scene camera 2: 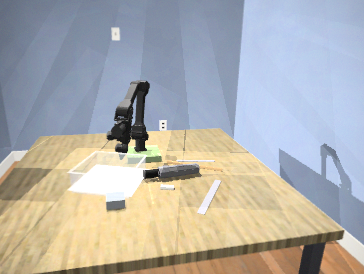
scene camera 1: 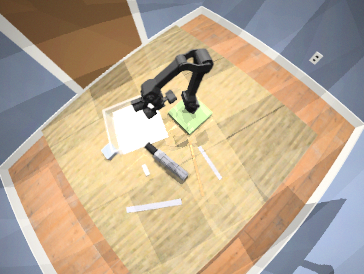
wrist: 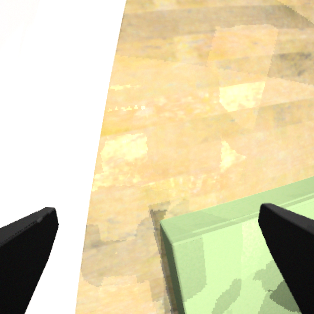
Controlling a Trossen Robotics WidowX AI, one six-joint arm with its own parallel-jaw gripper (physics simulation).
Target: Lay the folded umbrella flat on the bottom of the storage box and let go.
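Places are measured from the arm's base along level axes (x ahead, y left, z up), in millimetres.
Where they show: gripper, between the fingertips: [scene camera 1: 163, 108] [wrist: 159, 215]; arm's base, origin of its link: [scene camera 2: 140, 149] [scene camera 1: 192, 107].
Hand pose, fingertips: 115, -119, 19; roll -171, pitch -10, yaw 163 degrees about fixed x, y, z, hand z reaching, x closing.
Note:
Things, the pixels of their top centre, and the offset from my fingertips, as dx, dy, dz.
- folded umbrella, centre of its top: [scene camera 2: 171, 165] [scene camera 1: 165, 160] +213, +206, +5
- storage box, centre of its top: [scene camera 2: 110, 163] [scene camera 1: 127, 121] +191, -79, +45
- grey-blue block, centre of its top: [scene camera 2: 115, 196] [scene camera 1: 108, 150] +387, -84, -16
- small white piece, centre of its top: [scene camera 2: 167, 185] [scene camera 1: 145, 169] +322, +150, -40
- thin orange stick, centre of its top: [scene camera 2: 193, 164] [scene camera 1: 196, 167] +137, +352, -40
The folded umbrella [scene camera 1: 170, 166] [scene camera 2: 178, 171] is grey with a black handle and lies on the table. Its handle end is close to a near corner of the storage box. The umbrella does not show in the wrist view. The storage box [scene camera 1: 140, 132] [scene camera 2: 107, 181] is low, with clear walls and a white bottom; no umbrella lies in it. Part of its white area [wrist: 50, 100] shows at the left of the wrist view. My gripper [scene camera 1: 161, 105] [wrist: 159, 215] is open and empty, above the side of the box near the arm's base, away from the umbrella.
A green slab [scene camera 1: 190, 126] [scene camera 2: 150, 156] [wrist: 215, 270] lies under the arm's base. A grey-blue block [scene camera 1: 108, 151] [scene camera 2: 115, 201] stands beside the box. A small white piece [scene camera 1: 145, 170] [scene camera 2: 167, 187], white strips [scene camera 1: 154, 205] [scene camera 2: 209, 197] and a thin orange stick [scene camera 1: 196, 170] lie around the umbrella.

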